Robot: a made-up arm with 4 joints. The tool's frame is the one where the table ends. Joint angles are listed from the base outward.
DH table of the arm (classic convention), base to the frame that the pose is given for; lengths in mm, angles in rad. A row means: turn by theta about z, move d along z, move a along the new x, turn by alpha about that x. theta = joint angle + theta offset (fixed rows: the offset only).
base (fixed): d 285  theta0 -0.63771  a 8.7  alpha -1.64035
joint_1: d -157.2  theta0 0  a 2.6  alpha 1.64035
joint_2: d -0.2  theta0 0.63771  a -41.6  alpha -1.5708
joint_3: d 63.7  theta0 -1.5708  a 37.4  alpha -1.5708
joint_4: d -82.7  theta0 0  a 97.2  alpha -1.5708
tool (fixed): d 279.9  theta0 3.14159  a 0  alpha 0
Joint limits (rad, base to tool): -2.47..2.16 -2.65..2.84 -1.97..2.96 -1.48..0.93
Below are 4 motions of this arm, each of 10 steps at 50 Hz.
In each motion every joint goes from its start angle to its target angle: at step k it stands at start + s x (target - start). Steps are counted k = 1, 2, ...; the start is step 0. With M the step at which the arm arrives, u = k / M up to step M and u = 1 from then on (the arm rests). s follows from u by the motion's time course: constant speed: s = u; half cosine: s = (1 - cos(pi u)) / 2; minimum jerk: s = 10 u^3 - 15 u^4 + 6 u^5.
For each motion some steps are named. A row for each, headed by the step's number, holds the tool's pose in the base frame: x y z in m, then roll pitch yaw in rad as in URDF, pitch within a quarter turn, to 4 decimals.
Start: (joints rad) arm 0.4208 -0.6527 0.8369 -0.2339
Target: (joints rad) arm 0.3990 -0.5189 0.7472 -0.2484
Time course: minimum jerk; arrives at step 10
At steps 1, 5, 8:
1: -0.1041 -0.3535 0.4534 -1.4834 0.3035 2.7121
5: -0.0976 -0.3531 0.4574 -1.4938 0.3627 2.7763
8: -0.0924 -0.3525 0.4611 -1.5012 0.4170 2.8334

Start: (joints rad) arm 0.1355 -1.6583 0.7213 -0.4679
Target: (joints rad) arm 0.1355 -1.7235 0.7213 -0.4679
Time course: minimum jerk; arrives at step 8
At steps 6, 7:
6: -0.2076 -0.1917 0.5489 -1.0282 0.6104 2.1115
7: -0.2078 -0.1909 0.5490 -1.0273 0.6107 2.1063

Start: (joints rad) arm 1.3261 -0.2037 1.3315 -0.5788
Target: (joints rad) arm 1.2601 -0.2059 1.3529 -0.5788
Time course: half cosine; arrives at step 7
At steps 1, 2, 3, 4, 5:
1: 0.0447 -0.2838 0.1045 -2.5949 -0.5076 -2.6485
2: 0.0458 -0.2843 0.1058 -2.5882 -0.5052 -2.6502
3: 0.0473 -0.2850 0.1076 -2.5784 -0.5019 -2.6525
4: 0.0490 -0.2857 0.1096 -2.5675 -0.4981 -2.6551
5: 0.0506 -0.2864 0.1114 -2.5578 -0.4948 -2.6575

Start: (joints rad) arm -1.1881 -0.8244 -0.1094 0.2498
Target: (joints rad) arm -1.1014 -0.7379 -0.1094 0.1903
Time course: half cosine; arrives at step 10
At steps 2, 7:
2: -0.2965 -0.2455 0.1714 1.7638 0.2466 -0.3564
7: -0.3120 -0.2435 0.1937 1.7122 0.3239 -0.3896

